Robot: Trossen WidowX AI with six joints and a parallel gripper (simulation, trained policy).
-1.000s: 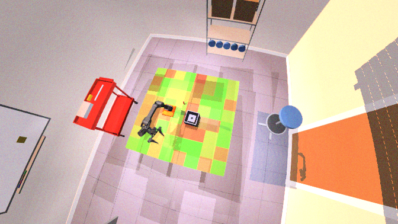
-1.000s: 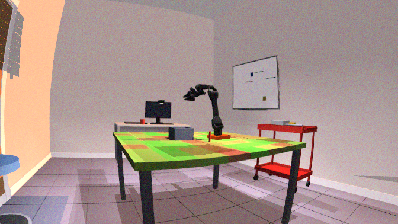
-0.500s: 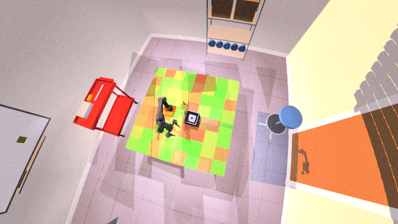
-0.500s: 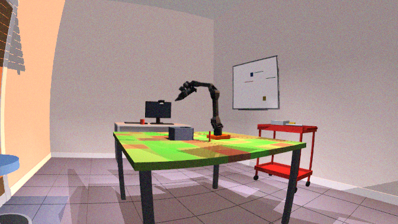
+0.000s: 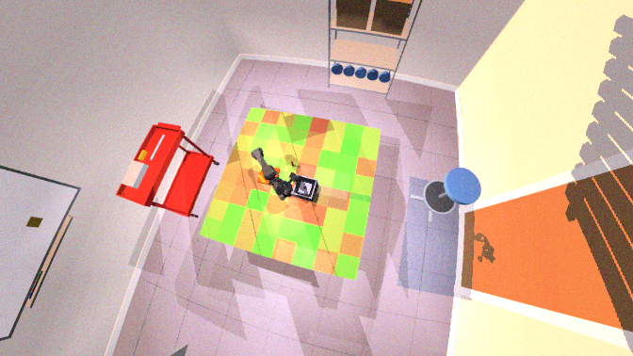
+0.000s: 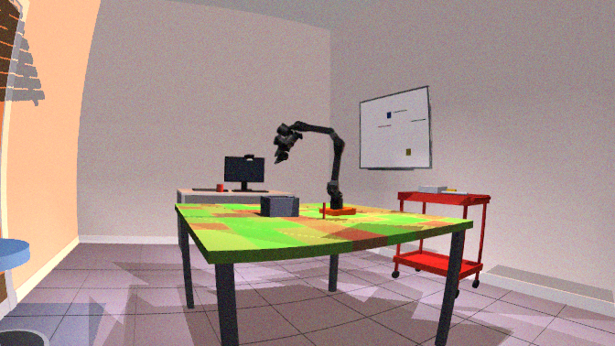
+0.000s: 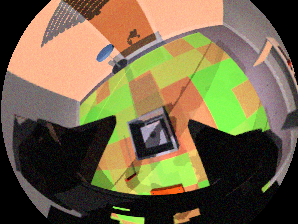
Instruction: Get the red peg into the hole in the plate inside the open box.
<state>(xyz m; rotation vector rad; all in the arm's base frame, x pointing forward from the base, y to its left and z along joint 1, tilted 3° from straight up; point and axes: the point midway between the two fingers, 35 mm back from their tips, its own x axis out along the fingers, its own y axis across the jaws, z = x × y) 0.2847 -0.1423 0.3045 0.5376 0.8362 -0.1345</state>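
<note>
Right now my gripper tip is 17 cm past the red peg, 27 cm to the right of it and 25 cm above it. Also, from my gripper tip: dark box (9 cm to the left, 27 cm below).
</note>
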